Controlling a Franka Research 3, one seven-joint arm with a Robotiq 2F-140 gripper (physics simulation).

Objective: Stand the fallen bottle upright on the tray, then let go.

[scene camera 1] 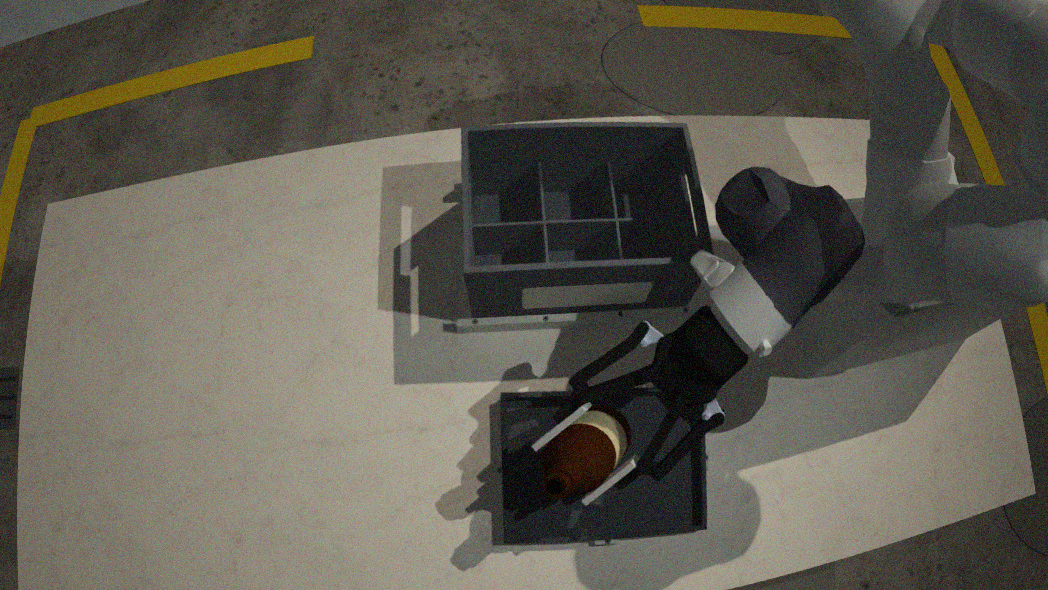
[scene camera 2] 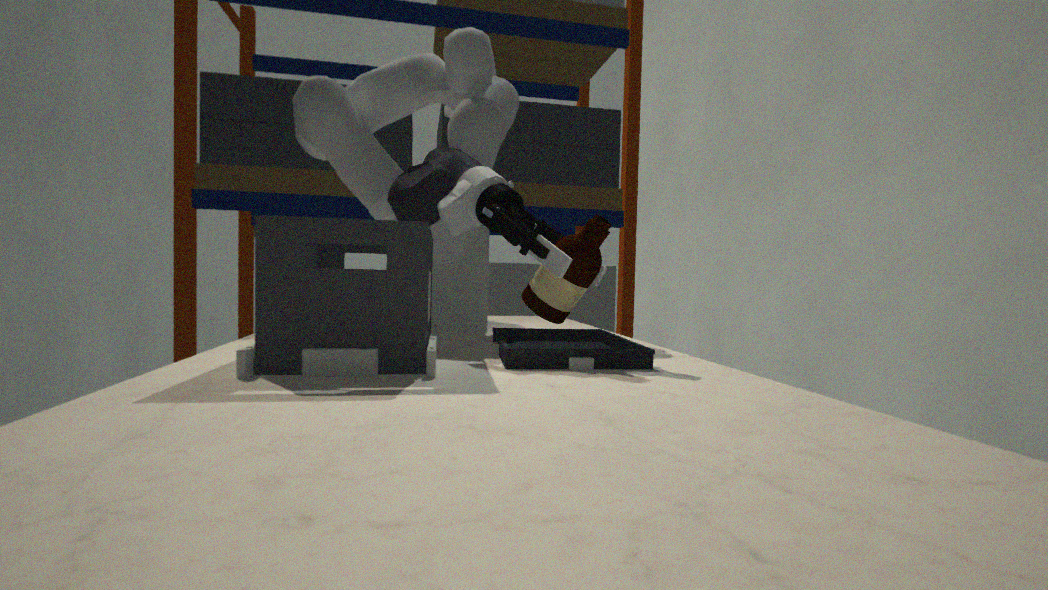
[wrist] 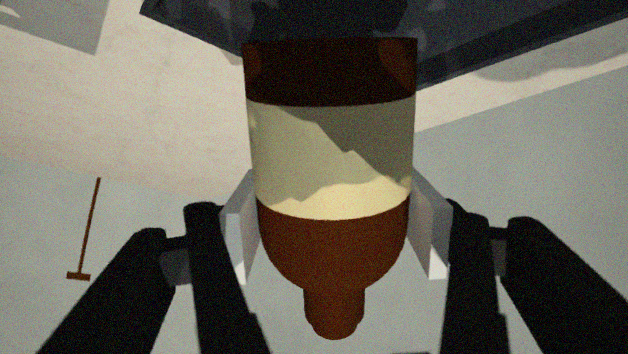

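Note:
A brown bottle with a cream label is held in the air above the dark tray. It is tilted, its neck up and leaning to the right in scene camera 2, its base down to the left. A gap shows between its base and the tray. My gripper is shut on the bottle, one pad on each side of its body. In the wrist view the base points to the top and the neck to the bottom. The arm reaches down at a slant.
A dark grey crate with dividers stands on the pale table, beside the tray and much taller than it. A rack with orange posts and blue beams stands behind the arm.

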